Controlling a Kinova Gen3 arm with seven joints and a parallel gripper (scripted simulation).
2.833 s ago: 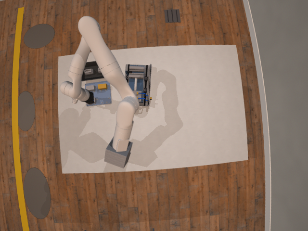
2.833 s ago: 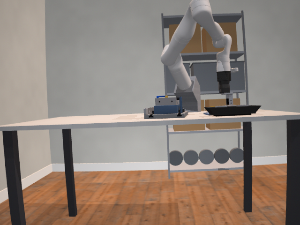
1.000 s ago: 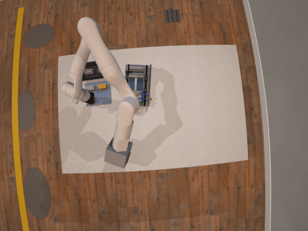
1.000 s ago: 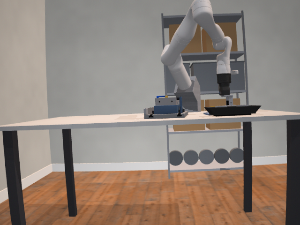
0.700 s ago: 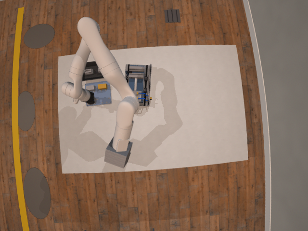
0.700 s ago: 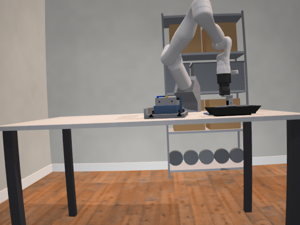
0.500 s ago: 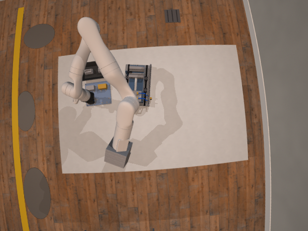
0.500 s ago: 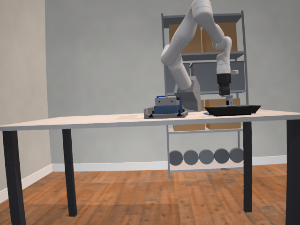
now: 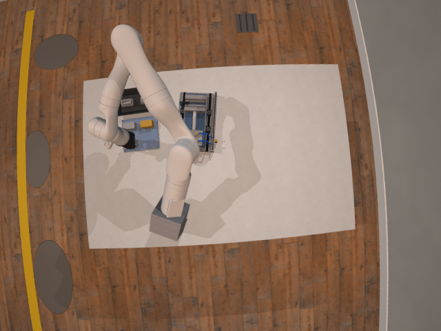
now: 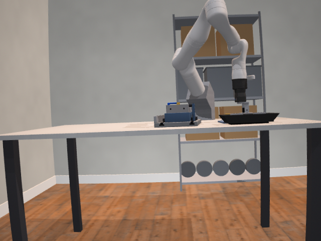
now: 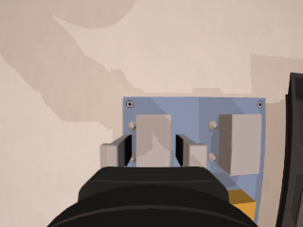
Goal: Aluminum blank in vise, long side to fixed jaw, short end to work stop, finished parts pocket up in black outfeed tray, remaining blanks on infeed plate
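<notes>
My gripper is now 3 cm above the gray aluminum blank. The rest, counted from my hand: yellow brass blank: 5 cm ahead, 12 cm to the right, 3 cm below; then vise: 6 cm behind, 34 cm to the right, 1 cm below; then blue infeed plate: 3 cm ahead, 6 cm to the right, 5 cm below.
</notes>
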